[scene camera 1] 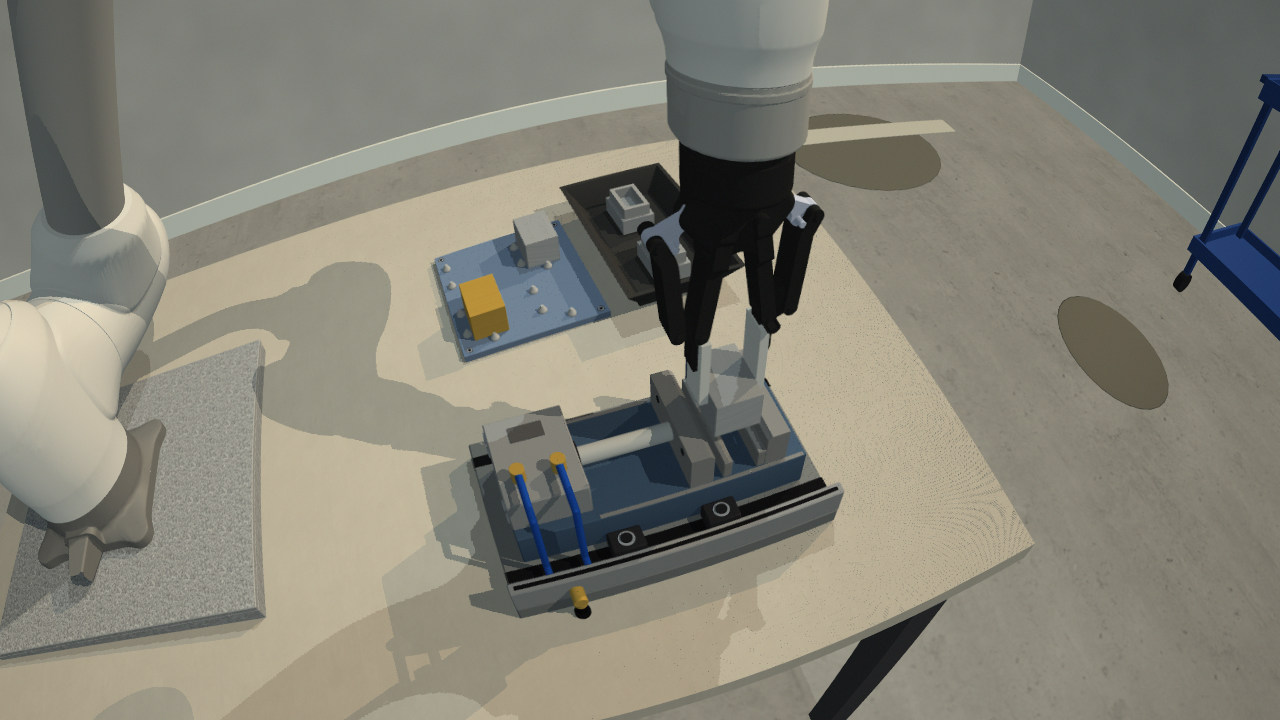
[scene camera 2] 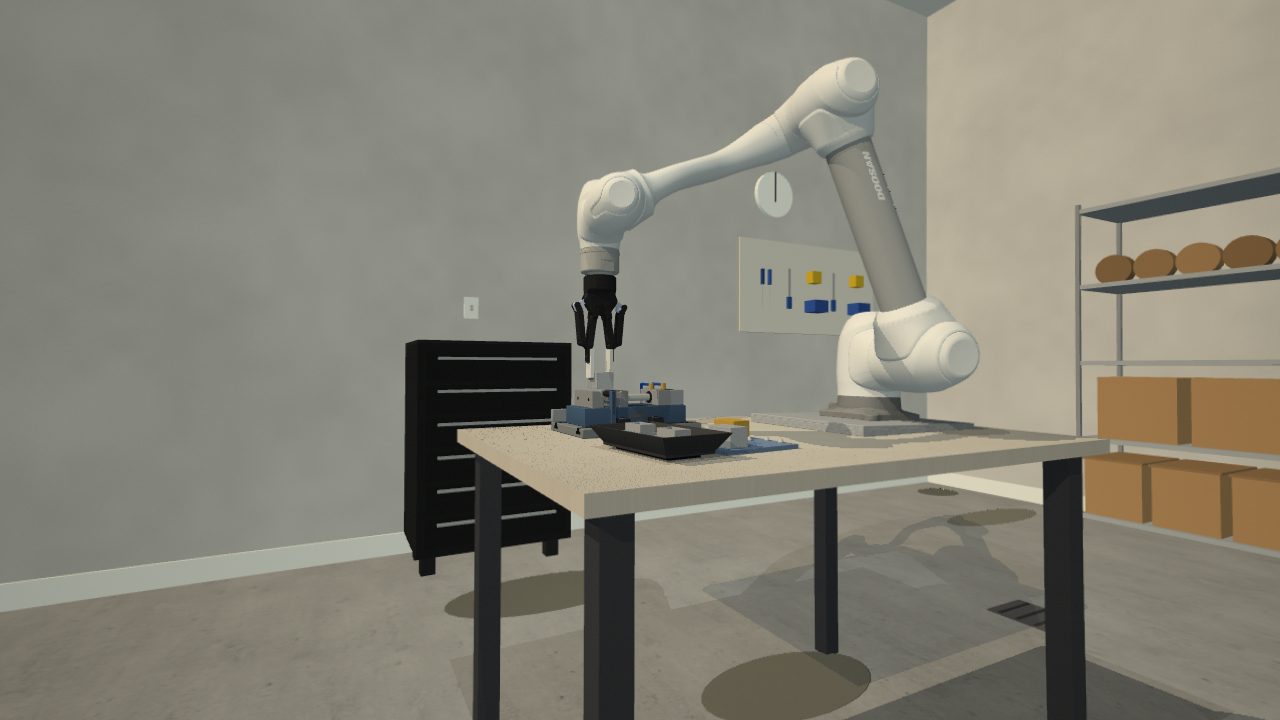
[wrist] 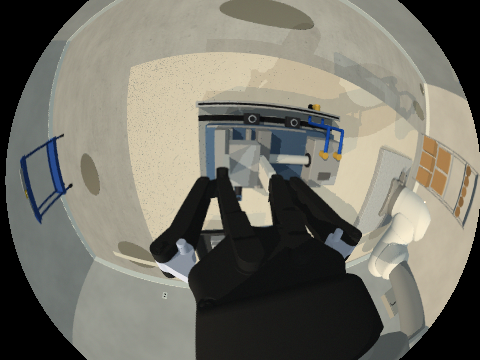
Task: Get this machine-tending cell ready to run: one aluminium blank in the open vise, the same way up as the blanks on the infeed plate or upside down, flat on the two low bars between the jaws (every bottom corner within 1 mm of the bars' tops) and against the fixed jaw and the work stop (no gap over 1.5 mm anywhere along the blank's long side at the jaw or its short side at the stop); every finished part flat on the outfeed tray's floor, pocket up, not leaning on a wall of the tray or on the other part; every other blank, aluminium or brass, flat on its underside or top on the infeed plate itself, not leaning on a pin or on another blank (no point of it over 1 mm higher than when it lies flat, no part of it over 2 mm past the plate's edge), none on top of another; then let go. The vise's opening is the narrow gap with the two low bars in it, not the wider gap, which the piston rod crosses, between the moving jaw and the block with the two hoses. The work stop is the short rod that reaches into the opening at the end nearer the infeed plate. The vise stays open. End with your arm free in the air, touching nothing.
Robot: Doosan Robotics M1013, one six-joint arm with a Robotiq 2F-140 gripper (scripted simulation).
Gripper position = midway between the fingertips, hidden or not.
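My gripper (scene camera 1: 725, 384), (scene camera 2: 599, 377), (wrist: 243, 163). Finished part (scene camera 1: 627, 219). Grey aluminium blank (wrist: 244, 155). Brass blank (scene camera 1: 485, 310); wrist view does not show it, hidden by my gripper.
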